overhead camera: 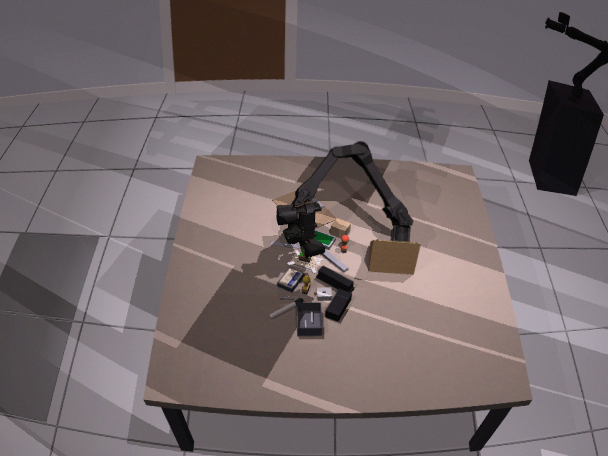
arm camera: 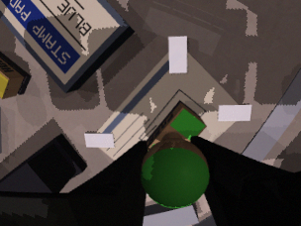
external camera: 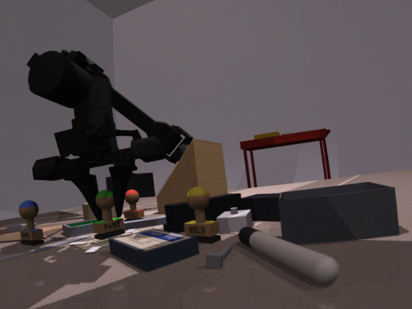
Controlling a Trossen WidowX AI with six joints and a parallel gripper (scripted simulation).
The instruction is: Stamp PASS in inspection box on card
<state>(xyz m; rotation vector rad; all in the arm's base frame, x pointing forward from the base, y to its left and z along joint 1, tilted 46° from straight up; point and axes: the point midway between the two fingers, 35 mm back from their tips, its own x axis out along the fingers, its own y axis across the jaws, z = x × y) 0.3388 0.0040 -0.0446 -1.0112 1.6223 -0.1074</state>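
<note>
The card lies 30 mm below my gripper tip. The rest, counted from my gripper tip: green-knobbed stamp (right at my gripper tip); then stamp pad box (110 mm to the left, 40 mm ahead, 20 mm below); then green ink pad (110 mm to the right, 50 mm behind, 30 mm below).
</note>
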